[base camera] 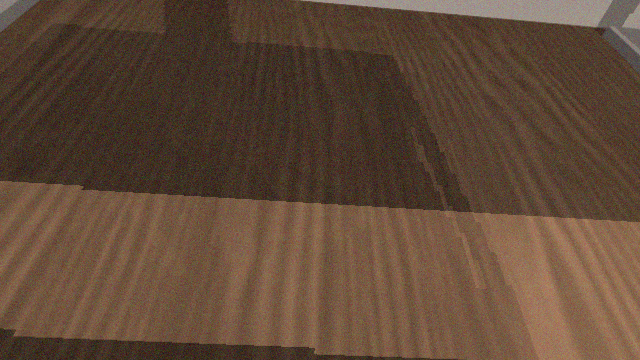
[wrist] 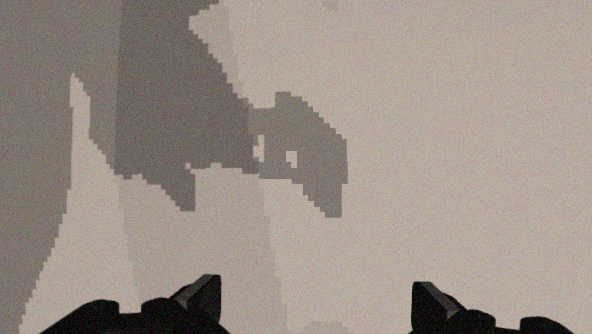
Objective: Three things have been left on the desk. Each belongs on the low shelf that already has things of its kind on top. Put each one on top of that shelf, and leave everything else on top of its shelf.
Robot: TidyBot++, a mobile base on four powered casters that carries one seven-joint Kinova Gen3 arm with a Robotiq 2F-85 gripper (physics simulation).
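Frame: origin at the arm's base, x ahead, y left, z up, level; centimetres.
Seen in the pictures: gripper, fingertip midpoint: (wrist: 315,300).
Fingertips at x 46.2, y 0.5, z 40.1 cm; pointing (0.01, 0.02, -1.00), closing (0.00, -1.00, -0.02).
Note:
A point is followed by its place in that frame.
My gripper (wrist: 315,300) @(z 40.1, x 46.2, y 0.5 cm) is open at the bottom edge of the wrist view, its two black fingertips wide apart with nothing between them. Past it is a plain pale surface (wrist: 450,150) @(z 32.3, x 53.6, y -8.2 cm), crossed by grey shadows with jagged edges; I cannot tell from this view whether it is the desk top or a wall. The three things, the desk and the low shelves cannot be made out in either view. The gripper does not show in the base camera view.
A brown wood-grained floor (base camera: 280,270) @(z -39.6, x 30.6, y 1.6 cm) fills most of the base camera view, with dark shadows across it. A pale wall (base camera: 500,11) @(z -38.1, x 97.8, y -40.8 cm) runs along the top. Grey edges (base camera: 617,42) @(z -38.3, x 88.3, y -63.2 cm) show at the upper right and upper left corners.

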